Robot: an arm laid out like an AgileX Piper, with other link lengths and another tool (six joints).
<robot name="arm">
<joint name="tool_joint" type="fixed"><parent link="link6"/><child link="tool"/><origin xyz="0.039 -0.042 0.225" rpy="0.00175 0 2.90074"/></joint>
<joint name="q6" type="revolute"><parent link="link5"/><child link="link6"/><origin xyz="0 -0.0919 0" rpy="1.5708 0 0"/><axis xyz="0 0 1"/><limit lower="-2.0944" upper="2.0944"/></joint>
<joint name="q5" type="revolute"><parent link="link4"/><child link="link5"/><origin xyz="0 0 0" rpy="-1.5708 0 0"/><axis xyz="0 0 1"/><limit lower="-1.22" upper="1.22"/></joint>
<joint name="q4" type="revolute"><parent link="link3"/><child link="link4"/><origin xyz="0.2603 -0.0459 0" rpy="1.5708 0 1.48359"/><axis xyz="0 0 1"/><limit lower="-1.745" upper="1.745"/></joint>
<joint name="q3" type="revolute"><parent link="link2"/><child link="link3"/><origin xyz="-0.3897 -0.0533 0"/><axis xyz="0 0 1"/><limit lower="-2.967" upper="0"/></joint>
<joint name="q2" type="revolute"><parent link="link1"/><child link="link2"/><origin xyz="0 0 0" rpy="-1.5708 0 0"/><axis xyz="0 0 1"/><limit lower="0" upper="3.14"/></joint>
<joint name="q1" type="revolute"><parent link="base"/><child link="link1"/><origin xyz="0 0 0.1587"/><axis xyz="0 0 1"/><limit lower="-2.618" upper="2.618"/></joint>
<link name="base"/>
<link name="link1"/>
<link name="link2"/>
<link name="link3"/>
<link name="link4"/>
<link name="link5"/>
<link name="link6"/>
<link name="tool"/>
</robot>
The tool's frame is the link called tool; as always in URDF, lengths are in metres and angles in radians.
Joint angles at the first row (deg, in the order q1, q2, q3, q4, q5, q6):
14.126, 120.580, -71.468, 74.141, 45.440, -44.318
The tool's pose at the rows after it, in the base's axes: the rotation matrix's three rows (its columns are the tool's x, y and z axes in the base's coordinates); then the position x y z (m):
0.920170 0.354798 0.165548; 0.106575 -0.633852 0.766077; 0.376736 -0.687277 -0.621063; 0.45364 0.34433 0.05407
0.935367 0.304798 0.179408; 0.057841 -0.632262 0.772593; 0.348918 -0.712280 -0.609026; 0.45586 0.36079 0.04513
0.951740 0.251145 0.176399; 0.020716 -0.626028 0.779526; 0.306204 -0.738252 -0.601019; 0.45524 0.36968 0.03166
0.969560 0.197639 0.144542; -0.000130 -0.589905 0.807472; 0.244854 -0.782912 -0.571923; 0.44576 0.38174 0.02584
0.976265 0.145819 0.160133; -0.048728 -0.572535 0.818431; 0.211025 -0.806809 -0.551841; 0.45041 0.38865 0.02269
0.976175 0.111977 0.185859; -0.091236 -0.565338 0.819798; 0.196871 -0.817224 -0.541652; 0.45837 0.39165 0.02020
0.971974 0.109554 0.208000; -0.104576 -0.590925 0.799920; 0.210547 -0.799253 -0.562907; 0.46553 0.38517 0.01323
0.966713 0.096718 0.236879; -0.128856 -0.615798 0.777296; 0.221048 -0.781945 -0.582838; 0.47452 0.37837 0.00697
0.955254 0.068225 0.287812; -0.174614 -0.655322 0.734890; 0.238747 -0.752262 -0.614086; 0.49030 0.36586 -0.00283
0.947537 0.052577 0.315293; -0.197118 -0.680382 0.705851; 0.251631 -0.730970 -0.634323; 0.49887 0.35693 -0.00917
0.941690 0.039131 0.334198; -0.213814 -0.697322 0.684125; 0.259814 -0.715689 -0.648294; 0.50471 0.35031 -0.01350
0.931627 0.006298 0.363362; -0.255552 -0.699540 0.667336; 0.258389 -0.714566 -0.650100; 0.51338 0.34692 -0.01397
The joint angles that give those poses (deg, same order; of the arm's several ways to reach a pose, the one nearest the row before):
16.317, 121.779, -71.468, 76.001, 45.115, -44.318
17.760, 123.455, -71.467, 80.082, 43.642, -44.320
18.212, 125.611, -71.468, 83.090, 43.565, -44.317
18.212, 127.664, -71.468, 85.593, 46.294, -43.902
18.212, 128.943, -71.467, 88.937, 46.592, -43.904
18.213, 129.690, -71.468, 91.706, 46.051, -44.309
18.212, 129.709, -71.467, 91.719, 43.957, -44.549
18.212, 129.709, -71.467, 92.175, 41.585, -44.548
18.212, 129.709, -71.469, 93.263, 37.444, -44.547
18.212, 129.708, -71.467, 93.622, 34.886, -44.547
18.213, 129.708, -71.468, 93.859, 33.056, -44.437
18.213, 129.709, -71.468, 95.892, 31.462, -44.437

